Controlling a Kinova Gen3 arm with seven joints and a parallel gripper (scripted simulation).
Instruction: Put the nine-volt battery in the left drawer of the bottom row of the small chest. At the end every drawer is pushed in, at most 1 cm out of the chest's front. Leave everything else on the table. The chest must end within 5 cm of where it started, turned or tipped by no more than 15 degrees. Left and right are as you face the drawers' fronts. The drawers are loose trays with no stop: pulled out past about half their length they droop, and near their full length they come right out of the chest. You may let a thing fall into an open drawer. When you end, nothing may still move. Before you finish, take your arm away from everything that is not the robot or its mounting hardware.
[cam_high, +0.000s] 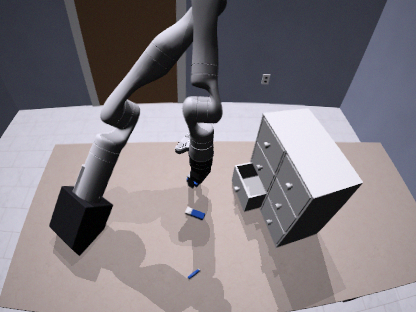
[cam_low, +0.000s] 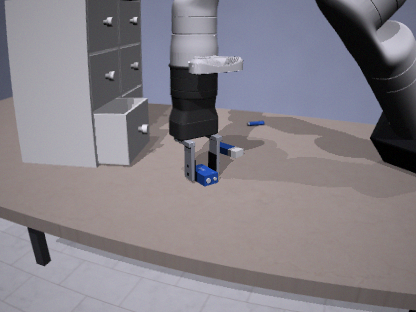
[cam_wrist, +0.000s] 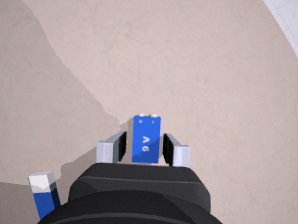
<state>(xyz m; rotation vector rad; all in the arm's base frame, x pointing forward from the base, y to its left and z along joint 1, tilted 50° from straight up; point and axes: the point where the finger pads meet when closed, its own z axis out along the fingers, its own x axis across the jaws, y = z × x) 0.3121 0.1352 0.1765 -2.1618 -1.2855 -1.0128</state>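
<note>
Now: the nine-volt battery 10 mm behind my hand, 10 mm to the left of it and 10 mm below it. Also, from my hand: blue stick (80 mm ahead, 330 mm to the right, 20 mm below); blue-and-white block (30 mm ahead, 130 mm to the right, 20 mm below).
</note>
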